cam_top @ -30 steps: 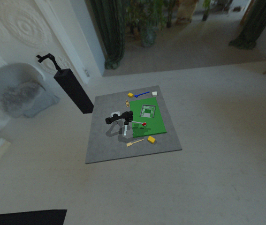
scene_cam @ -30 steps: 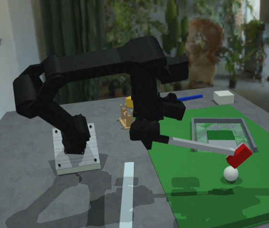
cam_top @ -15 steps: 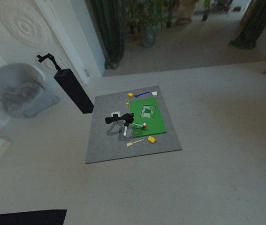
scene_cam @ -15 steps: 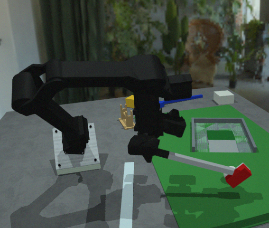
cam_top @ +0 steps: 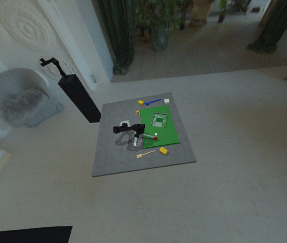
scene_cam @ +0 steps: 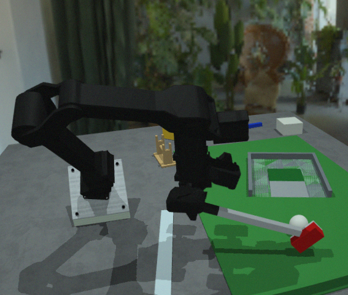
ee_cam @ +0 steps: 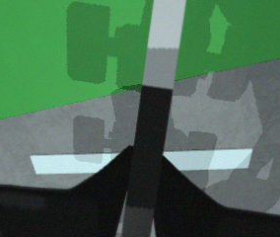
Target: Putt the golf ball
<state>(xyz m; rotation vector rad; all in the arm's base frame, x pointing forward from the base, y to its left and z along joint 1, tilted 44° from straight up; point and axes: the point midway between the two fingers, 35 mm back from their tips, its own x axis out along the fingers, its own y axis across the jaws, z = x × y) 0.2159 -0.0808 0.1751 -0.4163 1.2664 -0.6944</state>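
The pale blue strip is 60 mm behind my gripper tip, 10 mm to the left of it and 80 mm below it. From my gripper tip the other things lie so: blue putter 210 mm ahead, 690 mm to the left, 70 mm below; wooden rack 50 mm behind, 480 mm to the left, 50 mm below; white golf ball 230 mm ahead, 10 mm to the left, 60 mm below.
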